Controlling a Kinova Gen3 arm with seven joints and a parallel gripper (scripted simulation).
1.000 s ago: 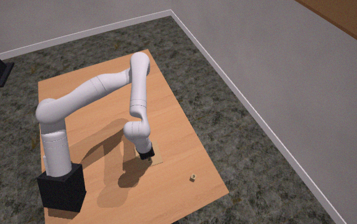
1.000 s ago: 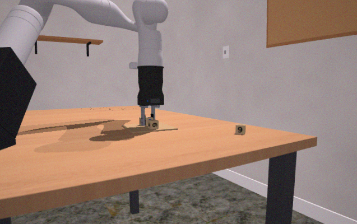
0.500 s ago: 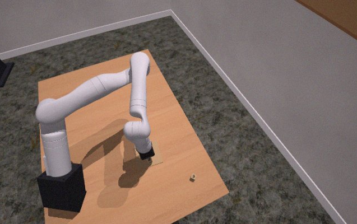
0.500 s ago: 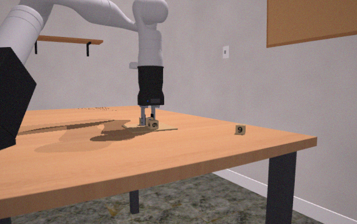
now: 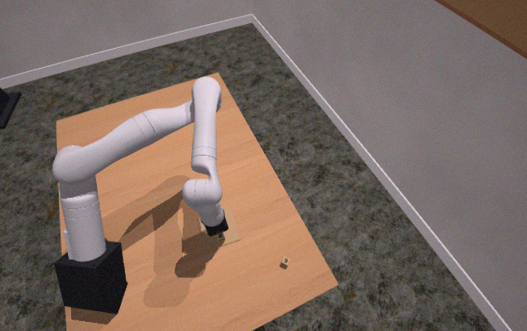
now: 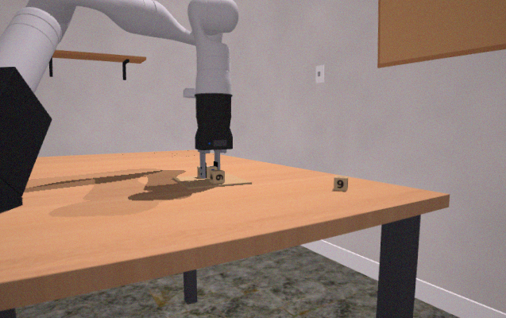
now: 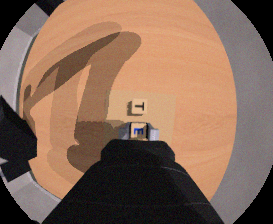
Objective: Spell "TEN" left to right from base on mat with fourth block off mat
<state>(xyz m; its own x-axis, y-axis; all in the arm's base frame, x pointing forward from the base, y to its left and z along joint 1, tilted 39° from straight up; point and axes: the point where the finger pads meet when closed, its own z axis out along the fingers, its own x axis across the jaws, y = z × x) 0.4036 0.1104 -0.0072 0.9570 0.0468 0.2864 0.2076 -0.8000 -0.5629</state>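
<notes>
Now: hand 2 cm above the mat.
</notes>
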